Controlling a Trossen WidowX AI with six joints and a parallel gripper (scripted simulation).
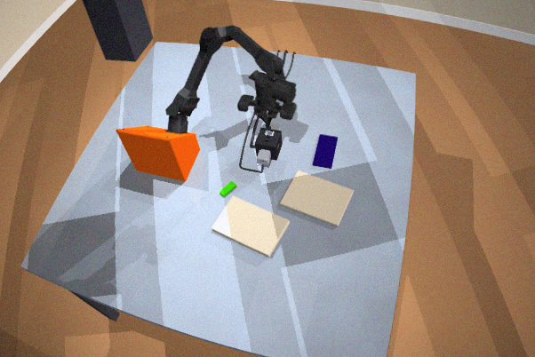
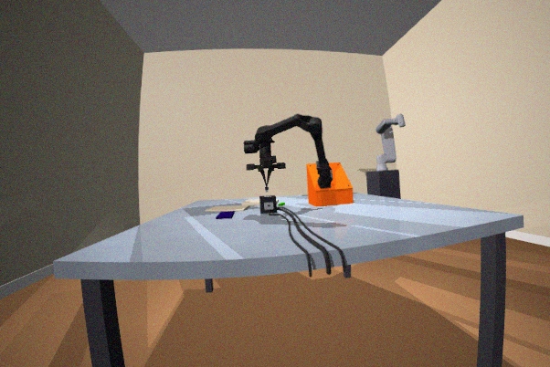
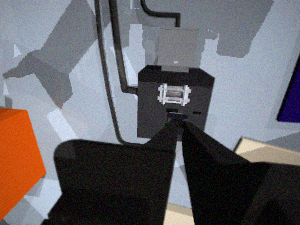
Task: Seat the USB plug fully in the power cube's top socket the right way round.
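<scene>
The USB plug is 20 mm below my gripper tip. Also, from my gripper tip: green block 100 mm behind, 210 mm to the right, 130 mm below; then dark blue block 200 mm ahead, 30 mm to the left, 130 mm below.
</scene>
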